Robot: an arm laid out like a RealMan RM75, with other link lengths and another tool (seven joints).
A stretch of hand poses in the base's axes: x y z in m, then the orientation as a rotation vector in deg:
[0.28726 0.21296 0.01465 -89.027 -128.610 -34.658]
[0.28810 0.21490 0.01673 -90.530 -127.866 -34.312]
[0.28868 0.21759 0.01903 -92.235 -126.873 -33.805]
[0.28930 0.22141 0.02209 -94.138 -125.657 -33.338]
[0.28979 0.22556 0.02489 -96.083 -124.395 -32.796]
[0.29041 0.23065 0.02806 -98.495 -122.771 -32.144]
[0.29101 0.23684 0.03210 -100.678 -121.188 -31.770]
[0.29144 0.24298 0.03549 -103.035 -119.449 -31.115]
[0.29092 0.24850 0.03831 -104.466 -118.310 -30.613]
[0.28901 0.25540 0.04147 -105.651 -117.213 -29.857]
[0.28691 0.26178 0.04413 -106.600 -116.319 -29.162]
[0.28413 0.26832 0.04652 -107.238 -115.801 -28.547]
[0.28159 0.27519 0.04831 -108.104 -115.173 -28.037]
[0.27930 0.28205 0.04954 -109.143 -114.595 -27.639]
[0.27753 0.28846 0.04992 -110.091 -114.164 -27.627]
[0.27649 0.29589 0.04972 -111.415 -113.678 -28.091]
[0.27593 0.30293 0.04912 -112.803 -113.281 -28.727]
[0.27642 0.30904 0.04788 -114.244 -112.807 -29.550]
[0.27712 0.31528 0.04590 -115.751 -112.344 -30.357]
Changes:
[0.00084 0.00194 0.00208 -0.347 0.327 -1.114]
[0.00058 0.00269 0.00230 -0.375 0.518 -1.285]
[0.00062 0.00382 0.00306 -0.331 0.574 -1.482]
[0.00049 0.00415 0.00280 -0.374 0.611 -1.515]
[0.00062 0.00509 0.00317 -0.448 0.750 -1.906]
[0.00060 0.00619 0.00404 -0.278 0.597 -1.798]
[0.00043 0.00614 0.00339 -0.417 0.769 -1.920]
[-0.00052 0.00552 0.00282 -0.265 0.558 -1.181]
[-0.00191 0.00690 0.00316 -0.282 0.737 -0.981]
[-0.00210 0.00638 0.00266 -0.262 0.643 -0.781]
[-0.00278 0.00654 0.00239 -0.285 0.464 -0.477]
[-0.00254 0.00687 0.00179 -0.305 0.394 -0.670]
[-0.00229 0.00686 0.00123 -0.383 0.241 -0.773]
[-0.00177 0.00641 0.00038 -0.269 -0.043 -0.720]
[-0.00104 0.00743 -0.00020 -0.259 -0.411 -1.029]
[-0.00056 0.00704 -0.00060 -0.285 -0.588 -1.054]
[0.00049 0.00611 -0.00124 -0.212 -0.680 -1.133]
[0.00070 0.00624 -0.00198 -0.272 -0.705 -1.160]

